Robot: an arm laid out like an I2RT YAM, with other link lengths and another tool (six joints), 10 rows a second.
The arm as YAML. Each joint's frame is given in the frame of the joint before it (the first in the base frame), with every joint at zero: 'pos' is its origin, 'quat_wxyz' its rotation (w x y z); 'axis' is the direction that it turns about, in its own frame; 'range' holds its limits. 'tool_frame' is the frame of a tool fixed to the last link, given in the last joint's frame.
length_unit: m
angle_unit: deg
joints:
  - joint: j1
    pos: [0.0, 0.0, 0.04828]
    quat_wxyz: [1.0, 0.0, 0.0, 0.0]
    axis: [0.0, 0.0, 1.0]
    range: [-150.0, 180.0]
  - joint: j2
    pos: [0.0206, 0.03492, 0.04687]
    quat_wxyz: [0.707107, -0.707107, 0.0, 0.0]
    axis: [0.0, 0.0, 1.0]
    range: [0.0, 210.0]
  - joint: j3
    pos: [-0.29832, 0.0, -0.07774]
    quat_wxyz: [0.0, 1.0, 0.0, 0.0]
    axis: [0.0, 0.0, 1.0]
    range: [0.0, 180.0]
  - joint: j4
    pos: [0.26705, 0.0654, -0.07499]
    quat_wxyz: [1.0, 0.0, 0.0, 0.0]
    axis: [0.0, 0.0, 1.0]
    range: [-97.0, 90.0]
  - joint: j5
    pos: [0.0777, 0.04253, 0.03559]
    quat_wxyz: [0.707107, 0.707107, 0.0, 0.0]
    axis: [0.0, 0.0, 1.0]
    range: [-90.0, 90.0]
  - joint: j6
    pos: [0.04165, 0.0, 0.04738]
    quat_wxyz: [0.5, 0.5, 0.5, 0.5]
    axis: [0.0, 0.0, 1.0]
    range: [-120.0, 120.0]
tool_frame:
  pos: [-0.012, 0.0, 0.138]
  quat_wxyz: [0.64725, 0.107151, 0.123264, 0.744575]
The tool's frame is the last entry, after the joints.
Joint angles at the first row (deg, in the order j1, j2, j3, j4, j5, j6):
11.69 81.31 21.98 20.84 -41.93 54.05
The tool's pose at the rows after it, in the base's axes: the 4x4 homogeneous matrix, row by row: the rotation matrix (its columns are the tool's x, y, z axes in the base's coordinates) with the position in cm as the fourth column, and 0 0 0 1 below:
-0.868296, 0.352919, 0.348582, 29.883; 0.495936, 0.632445, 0.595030, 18.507; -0.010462, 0.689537, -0.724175, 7.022; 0, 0, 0, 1
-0.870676, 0.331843, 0.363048, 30.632; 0.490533, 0.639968, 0.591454, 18.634; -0.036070, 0.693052, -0.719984, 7.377; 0, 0, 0, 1
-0.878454, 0.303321, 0.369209, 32.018; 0.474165, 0.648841, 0.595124, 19.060; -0.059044, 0.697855, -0.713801, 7.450; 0, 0, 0, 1
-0.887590, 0.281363, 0.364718, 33.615; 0.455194, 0.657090, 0.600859, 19.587; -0.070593, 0.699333, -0.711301, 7.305; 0, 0, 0, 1
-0.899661, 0.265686, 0.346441, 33.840; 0.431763, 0.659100, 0.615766, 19.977; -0.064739, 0.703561, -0.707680, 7.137; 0, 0, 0, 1
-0.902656, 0.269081, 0.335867, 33.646; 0.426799, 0.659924, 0.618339, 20.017; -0.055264, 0.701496, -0.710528, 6.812; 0, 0, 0, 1
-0.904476, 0.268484, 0.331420, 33.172; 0.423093, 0.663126, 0.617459, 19.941; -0.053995, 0.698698, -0.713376, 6.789; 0, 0, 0, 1
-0.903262, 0.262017, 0.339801, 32.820; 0.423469, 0.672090, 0.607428, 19.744; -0.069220, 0.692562, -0.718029, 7.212; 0, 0, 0, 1
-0.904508, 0.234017, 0.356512, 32.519; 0.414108, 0.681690, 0.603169, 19.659; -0.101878, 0.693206, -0.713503, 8.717; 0, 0, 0, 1
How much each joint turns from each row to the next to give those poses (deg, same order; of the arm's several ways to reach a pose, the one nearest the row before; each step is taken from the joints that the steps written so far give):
0.00 -1.24 -0.62 -0.27 0.53 -0.17
0.00 0.96 1.31 0.26 0.18 -1.05
0.00 3.50 2.54 1.31 -0.53 -1.41
0.00 4.22 3.34 0.62 -0.79 -1.32
0.00 1.77 1.15 0.00 -1.49 -0.79
0.00 0.45 -0.17 0.00 -0.35 -0.09
0.00 -0.88 -0.61 -0.70 -0.09 -0.35
0.00 -2.02 -0.27 -1.92 0.61 -0.88
0.00 -3.59 0.70 -3.69 0.18 -1.49

